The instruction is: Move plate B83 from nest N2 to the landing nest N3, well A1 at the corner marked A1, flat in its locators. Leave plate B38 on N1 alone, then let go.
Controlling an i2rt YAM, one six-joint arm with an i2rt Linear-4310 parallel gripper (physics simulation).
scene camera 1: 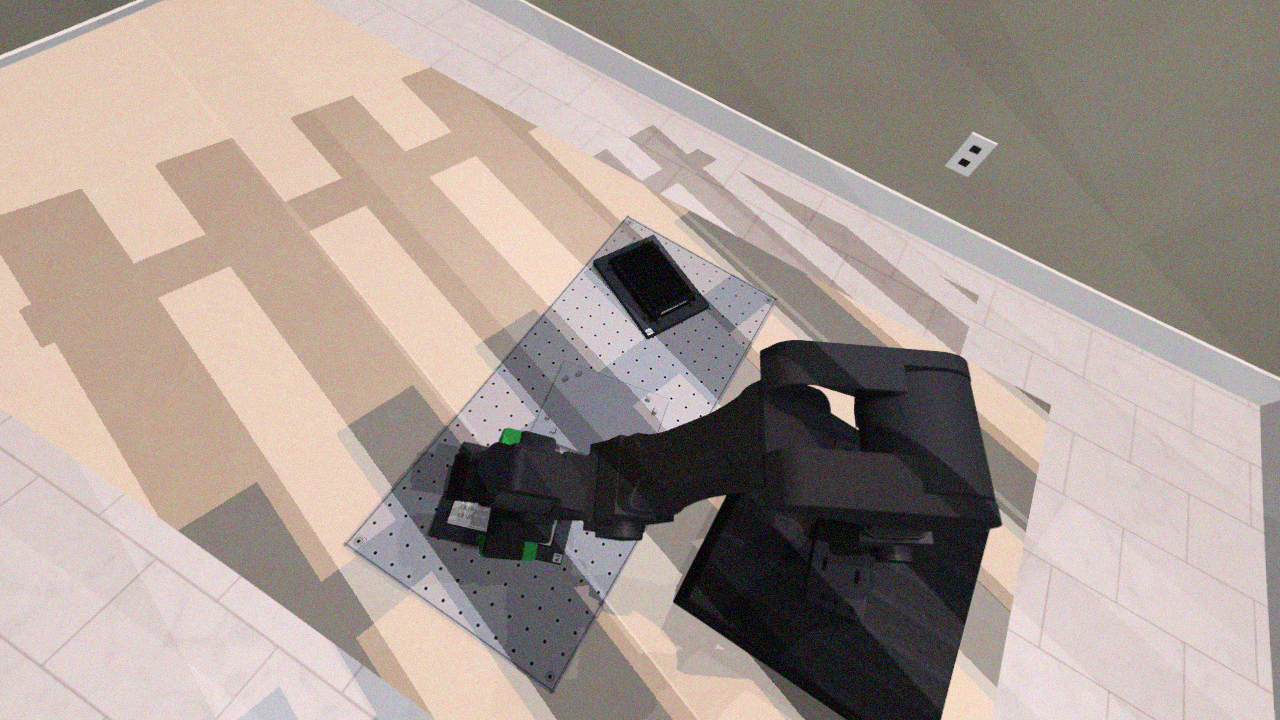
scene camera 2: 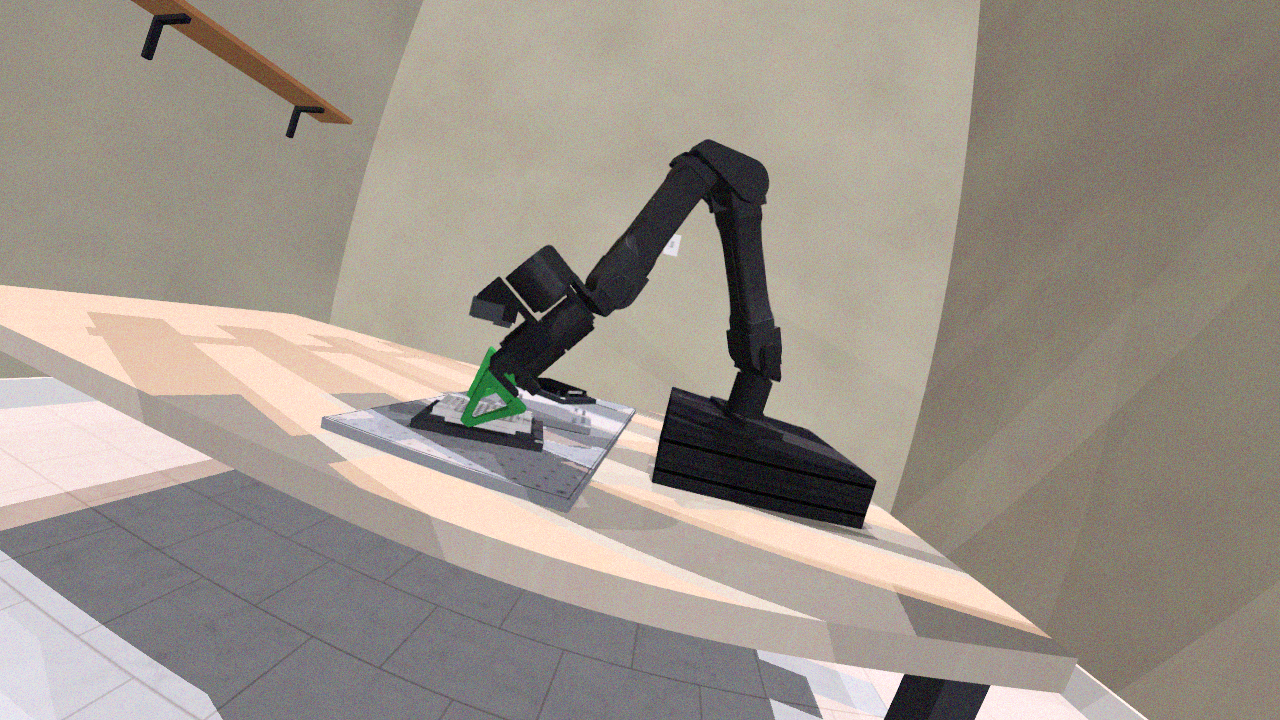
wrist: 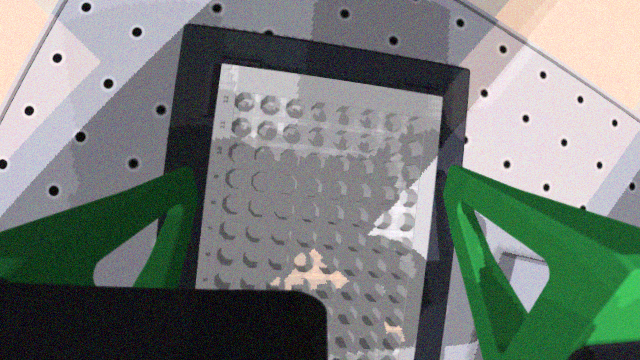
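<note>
A pale 96-well plate [scene camera 1: 468, 514] [scene camera 2: 452, 410] [wrist: 320, 210], taken as B83, lies in a dark nest [scene camera 1: 547, 556] [scene camera 2: 528, 438] [wrist: 325, 52]. Numbers 12 and 11 show at its far left in the wrist view. My gripper [scene camera 1: 510, 492] [scene camera 2: 472, 410] [wrist: 320, 180] is open, its green fingers on either side of the plate over the nest's long rims, with gaps to the plate. A grey nest with small locators [scene camera 1: 604, 394] [scene camera 2: 554, 414] holds no plate. A black plate [scene camera 1: 650, 273] [scene camera 2: 570, 392], taken as B38, lies in another dark nest [scene camera 1: 657, 327]. Nest names are unreadable; the pale plate's near end is hidden.
All three nests are on a perforated baseplate [scene camera 1: 501, 608] [scene camera 2: 537, 479] [wrist: 530, 100] on the wooden table. The black robot base [scene camera 1: 760, 608] [scene camera 2: 760, 461] stands beside it. The arm reaches over the baseplate's edge. A wall shelf [scene camera 2: 250, 67] is high in the background.
</note>
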